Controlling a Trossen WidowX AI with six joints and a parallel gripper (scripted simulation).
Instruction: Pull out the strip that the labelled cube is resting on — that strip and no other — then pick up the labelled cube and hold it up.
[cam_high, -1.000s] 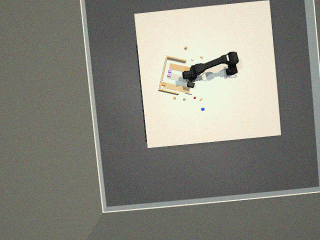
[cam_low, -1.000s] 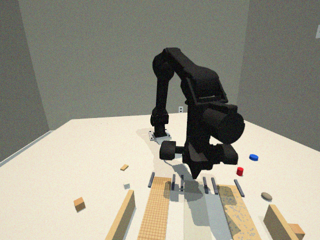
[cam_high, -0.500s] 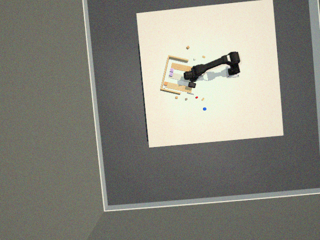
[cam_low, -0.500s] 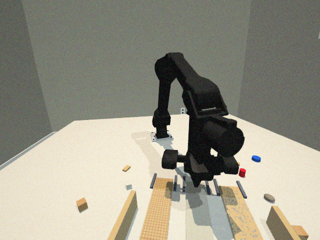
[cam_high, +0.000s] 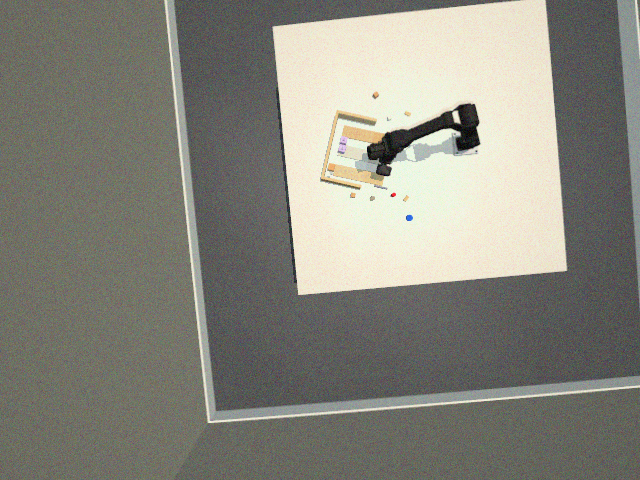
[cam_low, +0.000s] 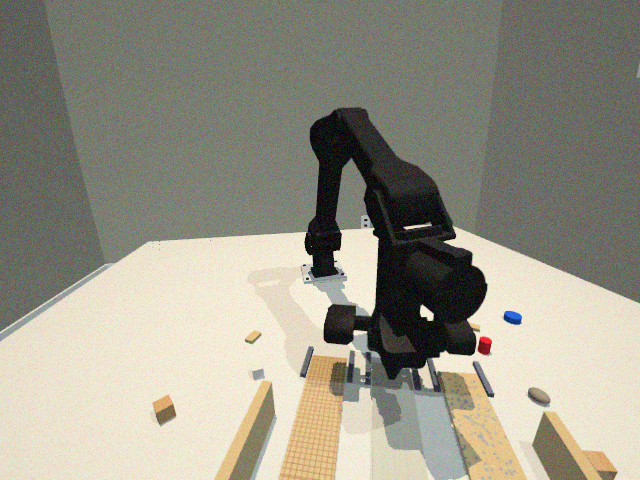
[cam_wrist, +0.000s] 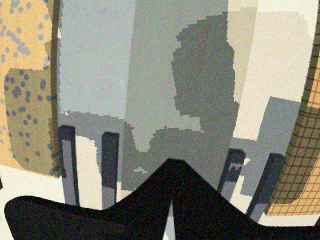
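Right now the nearly see-through strip is 90 mm ahead of my gripper tip and 40 mm to the right of it. Round my gripper tip: grey pebble 80 mm ahead, 170 mm to the left; then red cylinder 20 mm behind, 180 mm to the left; then blue disc 80 mm behind, 300 mm to the left.
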